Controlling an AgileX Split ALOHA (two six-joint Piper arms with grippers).
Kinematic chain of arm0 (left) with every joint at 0, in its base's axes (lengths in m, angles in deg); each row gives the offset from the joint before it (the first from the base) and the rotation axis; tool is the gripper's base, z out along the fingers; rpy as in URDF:
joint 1: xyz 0 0 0.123 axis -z
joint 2: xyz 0 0 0 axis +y
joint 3: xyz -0.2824 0 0.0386 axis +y
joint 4: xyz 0.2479 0 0.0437 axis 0.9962 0 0.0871
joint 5: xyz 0 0 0 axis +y
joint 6: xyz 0.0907 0 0.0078 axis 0.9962 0 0.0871
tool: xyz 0 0 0 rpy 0 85 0
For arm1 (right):
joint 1: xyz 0 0 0.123 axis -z
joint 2: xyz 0 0 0 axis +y
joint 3: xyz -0.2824 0 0.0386 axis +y
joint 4: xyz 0.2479 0 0.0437 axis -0.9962 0 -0.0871
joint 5: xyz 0 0 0 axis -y
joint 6: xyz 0.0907 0 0.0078 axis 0.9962 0 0.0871
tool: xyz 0 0 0 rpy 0 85 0
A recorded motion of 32 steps. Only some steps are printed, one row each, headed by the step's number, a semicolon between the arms.
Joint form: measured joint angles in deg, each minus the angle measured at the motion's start. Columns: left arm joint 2, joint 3, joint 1, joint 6, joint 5, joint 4; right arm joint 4, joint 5, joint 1, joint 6, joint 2, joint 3.
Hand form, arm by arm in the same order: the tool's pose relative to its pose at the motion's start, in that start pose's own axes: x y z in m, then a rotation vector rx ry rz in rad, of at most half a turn. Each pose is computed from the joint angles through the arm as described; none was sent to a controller.
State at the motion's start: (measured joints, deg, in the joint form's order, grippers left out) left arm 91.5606 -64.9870 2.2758 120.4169 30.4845 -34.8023; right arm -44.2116 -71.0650 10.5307 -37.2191 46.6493 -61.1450
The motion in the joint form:
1: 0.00 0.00 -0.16 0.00 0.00 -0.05; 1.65 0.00 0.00 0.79 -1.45 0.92
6: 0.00 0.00 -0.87 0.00 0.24 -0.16; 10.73 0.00 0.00 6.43 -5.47 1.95
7: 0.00 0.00 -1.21 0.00 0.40 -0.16; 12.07 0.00 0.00 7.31 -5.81 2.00
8: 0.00 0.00 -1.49 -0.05 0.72 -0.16; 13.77 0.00 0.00 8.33 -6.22 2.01
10: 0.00 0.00 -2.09 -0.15 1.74 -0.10; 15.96 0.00 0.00 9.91 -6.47 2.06
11: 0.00 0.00 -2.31 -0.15 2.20 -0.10; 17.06 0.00 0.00 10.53 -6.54 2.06
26: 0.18 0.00 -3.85 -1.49 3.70 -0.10; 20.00 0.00 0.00 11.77 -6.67 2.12
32: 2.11 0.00 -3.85 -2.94 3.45 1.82; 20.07 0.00 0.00 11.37 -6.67 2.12
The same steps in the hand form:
1: 0.0009 0.0001 -0.0002 -0.0008 0.0015 -0.0027; 0.0061 0.0020 -0.0025 0.0242 0.0097 -0.0016
6: 0.0048 0.0001 -0.0013 -0.0005 0.0069 -0.0131; 0.0216 0.0037 -0.0147 0.1632 0.0523 0.0147
7: 0.0067 -0.0001 -0.0018 0.0006 0.0095 -0.0173; 0.0232 0.0032 -0.0161 0.1837 0.0591 0.0199
8: 0.0080 -0.0004 -0.0022 0.0043 0.0099 -0.0217; 0.0250 0.0025 -0.0180 0.2101 0.0669 0.0246
10: 0.0107 -0.0017 -0.0032 0.0175 0.0082 -0.0300; 0.0271 0.0005 -0.0194 0.2433 0.0800 0.0385
11: 0.0116 -0.0022 -0.0035 0.0235 0.0066 -0.0329; 0.0280 -0.0006 -0.0201 0.2598 0.0870 0.0427
26: 0.0196 -0.0043 -0.0051 0.0425 0.0110 -0.0768; 0.0304 -0.0039 -0.0216 0.3035 0.1076 0.0480
32: 0.0249 -0.0094 0.0059 0.0802 0.0289 -0.0847; 0.0305 -0.0040 -0.0216 0.3041 0.1092 0.0407

